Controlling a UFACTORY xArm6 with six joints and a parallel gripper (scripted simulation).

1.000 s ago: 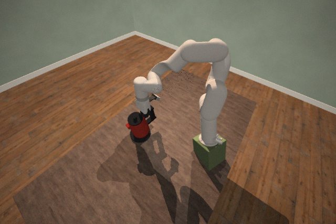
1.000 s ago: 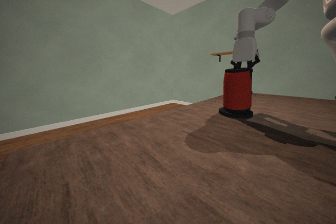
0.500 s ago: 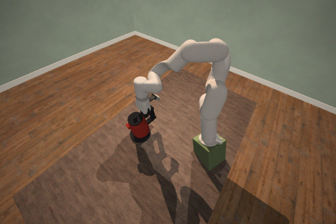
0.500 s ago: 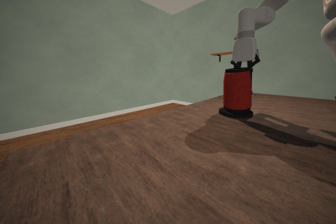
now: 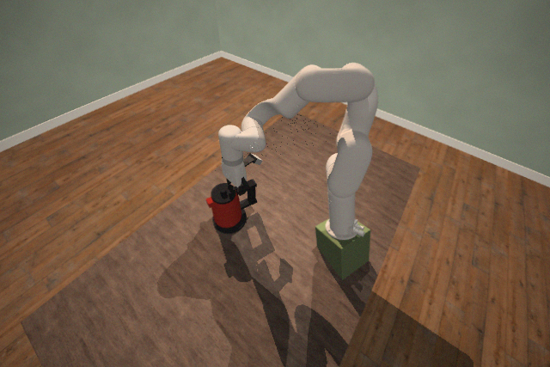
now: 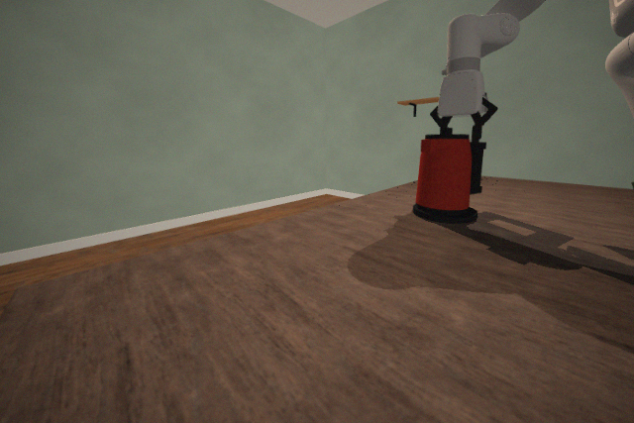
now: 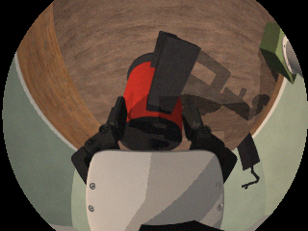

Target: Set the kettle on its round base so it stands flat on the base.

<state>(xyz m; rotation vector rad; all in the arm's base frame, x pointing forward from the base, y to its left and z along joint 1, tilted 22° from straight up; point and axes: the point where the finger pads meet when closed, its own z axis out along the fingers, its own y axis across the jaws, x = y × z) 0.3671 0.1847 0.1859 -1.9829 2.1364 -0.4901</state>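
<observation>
My gripper is now 8 cm above the red kettle and 3 cm to the right of it. From my hand the other things lie so: round kettle base 18 cm below, 6 cm to the left.
</observation>
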